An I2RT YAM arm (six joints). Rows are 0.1 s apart.
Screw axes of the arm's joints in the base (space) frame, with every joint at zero. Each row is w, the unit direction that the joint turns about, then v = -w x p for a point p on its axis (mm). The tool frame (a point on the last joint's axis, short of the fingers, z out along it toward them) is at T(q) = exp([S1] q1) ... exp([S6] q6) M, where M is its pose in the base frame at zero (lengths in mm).
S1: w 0 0 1 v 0.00 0.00 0.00
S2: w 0 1 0 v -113.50 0.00 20.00
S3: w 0 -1 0 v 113.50 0.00 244.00
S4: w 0 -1 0 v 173.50 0.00 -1.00
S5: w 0 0 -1 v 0.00 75.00 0.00
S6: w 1 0 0 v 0.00 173.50 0.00
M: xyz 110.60 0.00 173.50 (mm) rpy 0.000 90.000 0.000 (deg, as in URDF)
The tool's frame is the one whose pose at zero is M.
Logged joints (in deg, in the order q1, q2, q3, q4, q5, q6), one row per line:
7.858 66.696 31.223 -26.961 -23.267 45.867
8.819 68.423 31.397 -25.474 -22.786 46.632
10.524 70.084 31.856 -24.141 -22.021 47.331
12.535 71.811 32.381 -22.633 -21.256 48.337
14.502 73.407 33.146 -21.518 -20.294 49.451
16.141 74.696 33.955 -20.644 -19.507 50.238
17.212 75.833 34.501 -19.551 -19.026 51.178
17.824 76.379 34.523 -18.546 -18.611 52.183
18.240 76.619 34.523 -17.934 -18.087 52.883
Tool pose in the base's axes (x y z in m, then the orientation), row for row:
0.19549 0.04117 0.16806 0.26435 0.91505 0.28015 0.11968
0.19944 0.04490 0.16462 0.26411 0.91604 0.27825 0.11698
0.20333 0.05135 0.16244 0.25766 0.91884 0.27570 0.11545
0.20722 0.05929 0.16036 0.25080 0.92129 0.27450 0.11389
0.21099 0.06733 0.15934 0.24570 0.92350 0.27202 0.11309
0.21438 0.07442 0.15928 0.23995 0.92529 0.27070 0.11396
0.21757 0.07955 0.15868 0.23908 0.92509 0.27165 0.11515
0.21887 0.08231 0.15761 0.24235 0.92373 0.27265 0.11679
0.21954 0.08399 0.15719 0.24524 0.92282 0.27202 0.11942
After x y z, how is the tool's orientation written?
As a quaternion, x y z w.
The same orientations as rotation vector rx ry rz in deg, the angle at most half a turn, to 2 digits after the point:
44.27 153.23 46.91
44.30 153.64 46.67
43.25 154.24 46.28
42.14 154.79 46.12
41.30 155.23 45.72
40.31 155.46 45.48
40.14 155.32 45.61
40.65 154.94 45.73
41.07 154.56 45.56

